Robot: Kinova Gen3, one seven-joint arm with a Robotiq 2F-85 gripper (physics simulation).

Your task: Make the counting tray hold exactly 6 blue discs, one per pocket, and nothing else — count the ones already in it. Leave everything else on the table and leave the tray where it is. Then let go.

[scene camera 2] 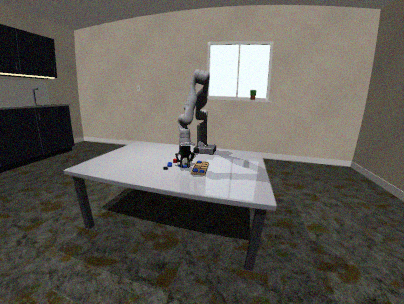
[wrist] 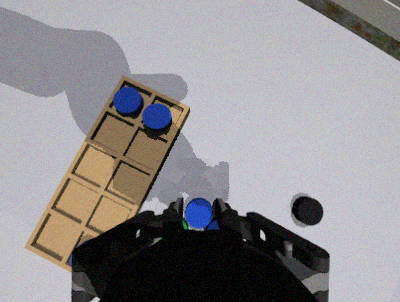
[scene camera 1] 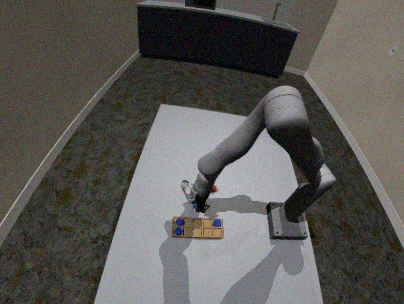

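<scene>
The wooden counting tray (scene camera 1: pixel 202 227) (scene camera 2: pixel 201 166) (wrist: pixel 92 162) has ten pockets. Two blue discs (wrist: pixel 127 100) (wrist: pixel 157 116) fill the pockets at one end. A third blue disc (scene camera 1: pixel 217 222) is in a pocket at the other end, mostly hidden by the gripper in the wrist view. The other pockets that show are empty. My gripper (scene camera 1: pixel 200 209) (wrist: pixel 199 205) is partly open beside the tray, low over the table. A loose blue disc (wrist: pixel 199 213) shows between the fingertips, not gripped. Part of another blue piece (wrist: pixel 213 225) shows behind it.
A black disc (scene camera 2: pixel 165 168) (wrist: pixel 307 210) lies on the table to the right of the gripper in the wrist view. A green piece (wrist: pixel 185 225) shows by the left fingertip. A red piece (scene camera 1: pixel 214 188) (scene camera 2: pixel 175 160) and a blue one (scene camera 2: pixel 170 164) lie farther from the tray.
</scene>
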